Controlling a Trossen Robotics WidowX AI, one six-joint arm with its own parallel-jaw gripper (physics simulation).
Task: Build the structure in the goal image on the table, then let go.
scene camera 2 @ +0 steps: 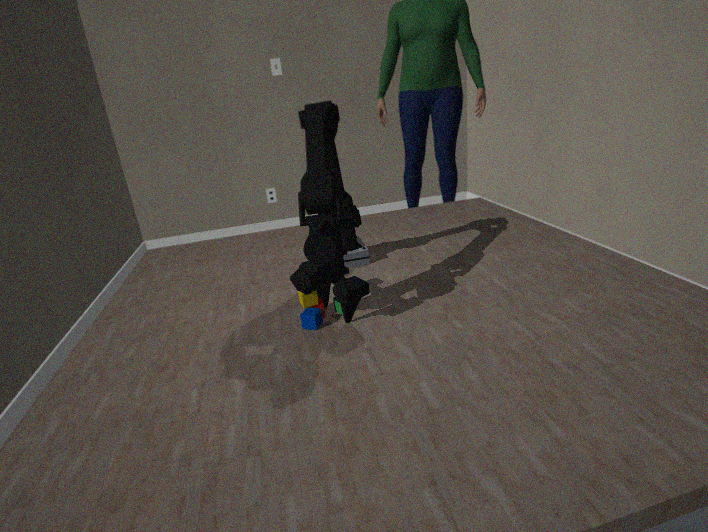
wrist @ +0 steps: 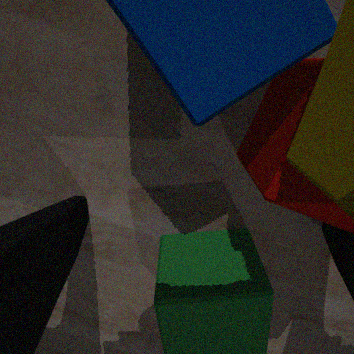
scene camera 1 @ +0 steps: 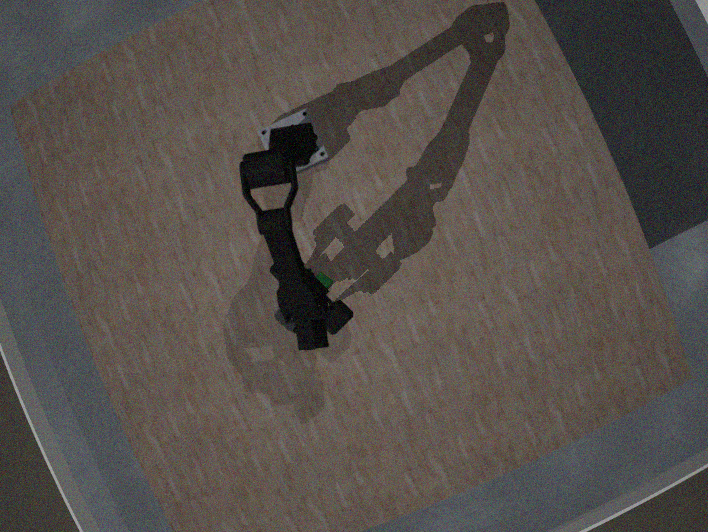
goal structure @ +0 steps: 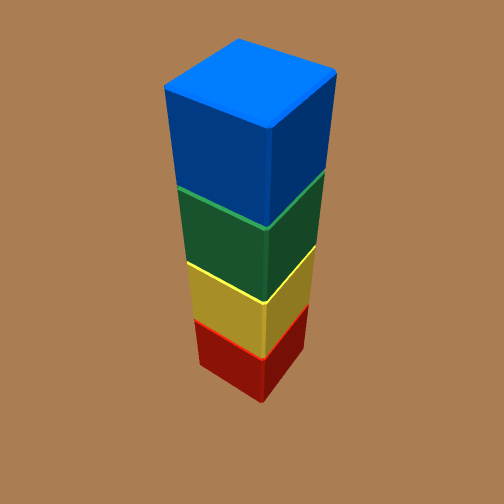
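Observation:
A green block (scene camera 1: 324, 279) (scene camera 2: 338, 307) (wrist: 212, 320) stands on the table, partly hidden by the arm in the scene views. My gripper (scene camera 2: 337, 313) (wrist: 208, 213) is open and low, with one black finger on each side of the green block in the wrist view and nothing gripped. A blue block (scene camera 2: 310, 319) (wrist: 225, 50) sits apart from the green one, at the top of the wrist view. A yellow block (scene camera 2: 308, 299) (wrist: 327, 145) rests on a red block (scene camera 2: 321, 309) (wrist: 257, 170), turned relative to it, at the right of the wrist view. The red block is partly covered.
The arm's pale base plate (scene camera 1: 311, 165) (scene camera 2: 357, 256) is bolted to the wood-grain table (scene camera 1: 515, 343) (scene camera 2: 457, 429). The red and yellow stack stands close to one finger. A person in a green top (scene camera 2: 430, 51) stands beyond the table. Arm shadows fall across the blocks.

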